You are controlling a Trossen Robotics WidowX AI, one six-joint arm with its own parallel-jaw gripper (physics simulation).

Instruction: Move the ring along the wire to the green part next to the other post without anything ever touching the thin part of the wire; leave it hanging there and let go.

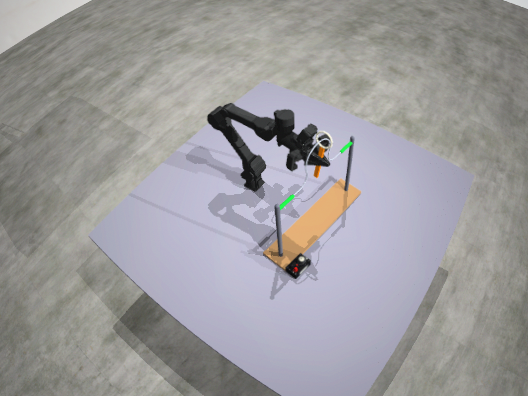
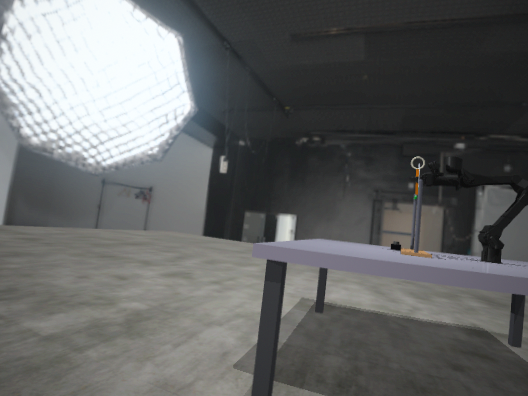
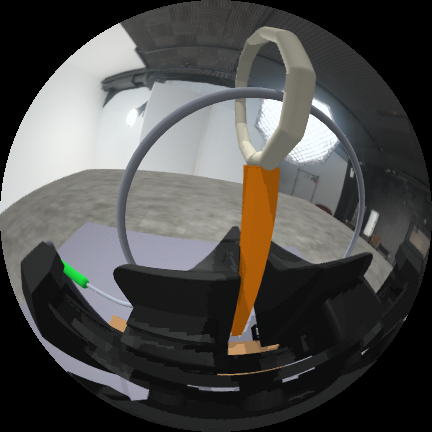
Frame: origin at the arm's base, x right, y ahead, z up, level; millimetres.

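Seen in the pictures: gripper, fingertip midpoint: [image 1: 329, 165] [image 2: 409, 178] [image 3: 239, 231]; arm's base at its link origin: [image 1: 254, 183] [image 2: 491, 262].
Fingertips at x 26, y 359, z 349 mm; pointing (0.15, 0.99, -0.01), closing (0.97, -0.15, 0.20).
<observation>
Pixels of each thing's middle, then the offset from my fingertips to it. "pt": a spot on its surface instead. Level surfaces: height alone.
- pale ring at a spot on its surface: [image 3: 299, 100] pt dx -19, dy -60, dz +61 mm
- green part at a spot on its surface: [image 1: 286, 202] pt dx +155, dy -56, dz -62 mm
- far post at a spot on its surface: [image 1: 349, 165] pt dx -199, dy -15, dz -184 mm
- wooden board at the middle of its body: [image 3: 194, 357] [image 1: 316, 221] [image 2: 413, 252] dx -7, dy -41, dz -343 mm
- lavender table at its surface level: dz -349 mm
- small black box at the middle of its body: [image 1: 298, 265] [image 2: 396, 245] dx +196, dy +16, dz -326 mm
The pale ring [image 1: 324, 132] [image 2: 417, 157] [image 3: 299, 100] stands upright above its orange handle [image 1: 317, 171] [image 3: 260, 210]. The thin grey wire [image 1: 306, 170] [image 3: 220, 96] passes through the ring near the top of its arch; I cannot tell how wide the gap is. My gripper [image 1: 320, 159] [image 2: 419, 179] [image 3: 239, 231] is shut on the handle, below the ring. One green part [image 1: 286, 202] is beside the near post [image 1: 279, 230]. The other green part [image 1: 346, 147] [image 3: 75, 274] is beside the far post [image 1: 349, 165].
Both posts stand on a wooden board [image 1: 320, 220] [image 3: 250, 347] on the lavender table [image 1: 400, 200] [image 2: 310, 250]. A small black box [image 1: 298, 266] [image 2: 395, 246] with a red part sits at the board's near end. The arm reaches in from the side.
</observation>
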